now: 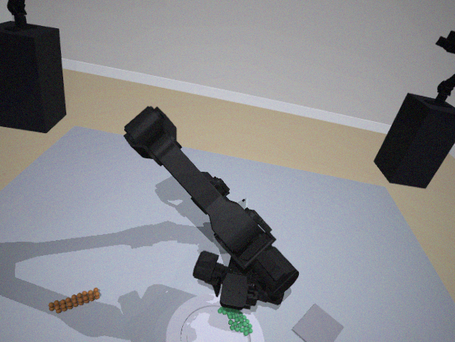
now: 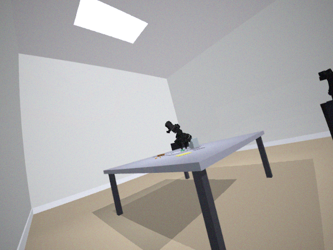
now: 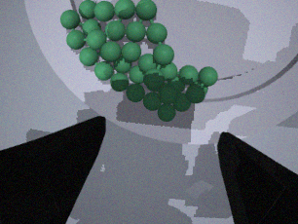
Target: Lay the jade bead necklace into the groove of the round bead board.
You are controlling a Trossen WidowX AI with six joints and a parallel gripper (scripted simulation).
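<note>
My gripper tip is now 8 cm short of the round bead board, 3 cm to the left of it and 1 cm above it. Round my gripper tip: yellow strip: 28 cm ahead, 19 cm to the left, 2 cm below; then flat grey square: 20 cm to the left, 4 cm ahead, 2 cm below.
</note>
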